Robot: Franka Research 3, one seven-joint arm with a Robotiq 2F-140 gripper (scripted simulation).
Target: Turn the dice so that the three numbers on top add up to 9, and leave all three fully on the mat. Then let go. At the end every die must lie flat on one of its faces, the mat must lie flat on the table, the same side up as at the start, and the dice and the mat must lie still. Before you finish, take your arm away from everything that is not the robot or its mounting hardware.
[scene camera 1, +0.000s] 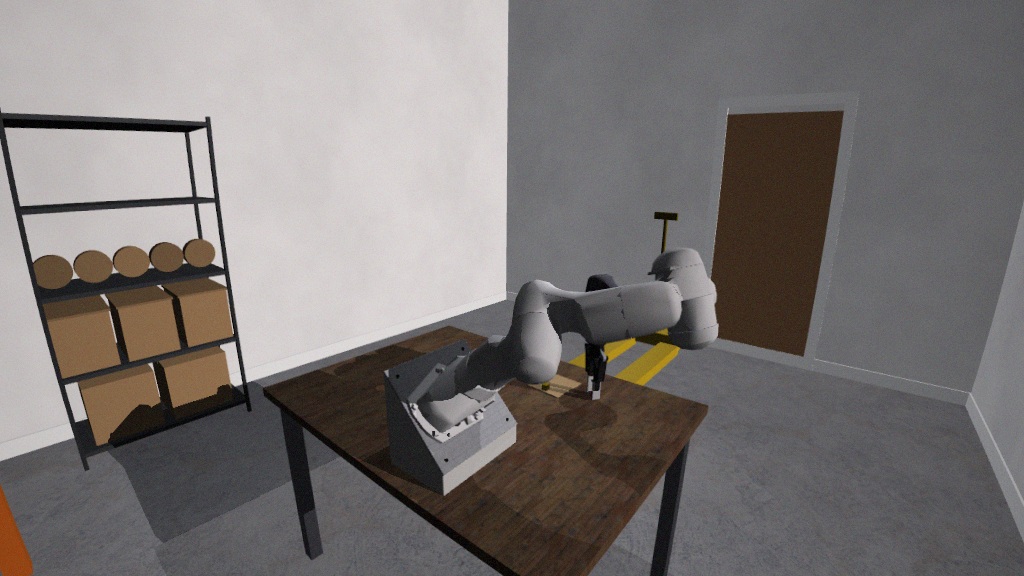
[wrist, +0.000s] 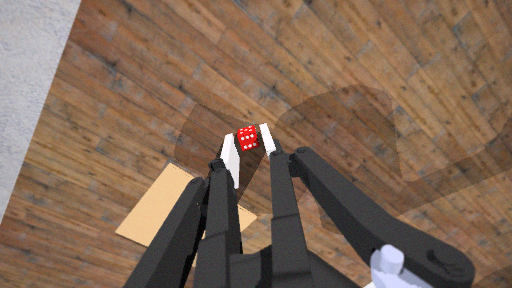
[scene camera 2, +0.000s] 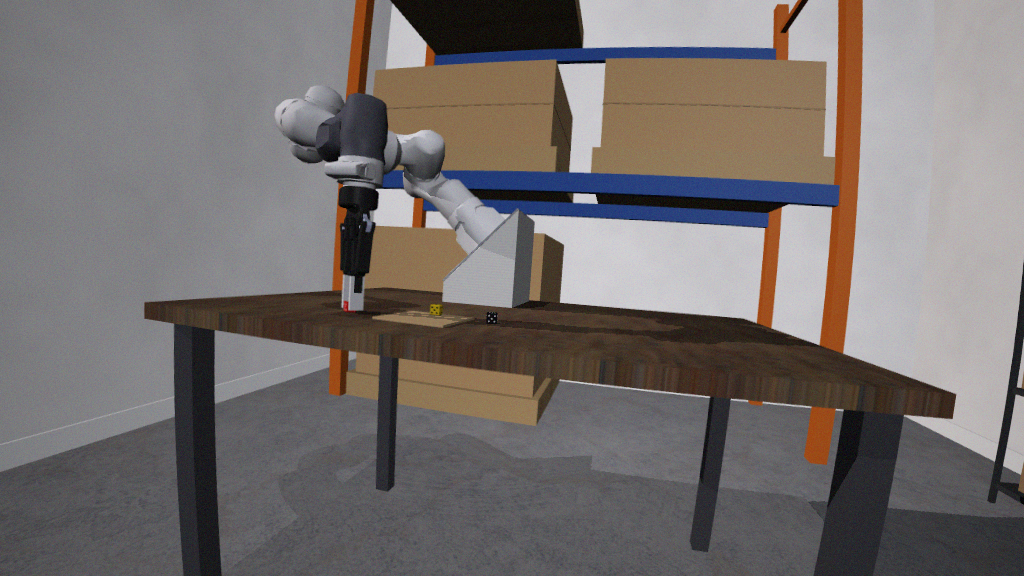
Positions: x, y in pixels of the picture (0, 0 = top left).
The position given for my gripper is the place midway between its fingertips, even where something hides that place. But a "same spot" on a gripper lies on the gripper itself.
my gripper: scene camera 1 593, 396; wrist; scene camera 2
same spot on my gripper: (scene camera 2: 358, 264) = (wrist: 182, 192)
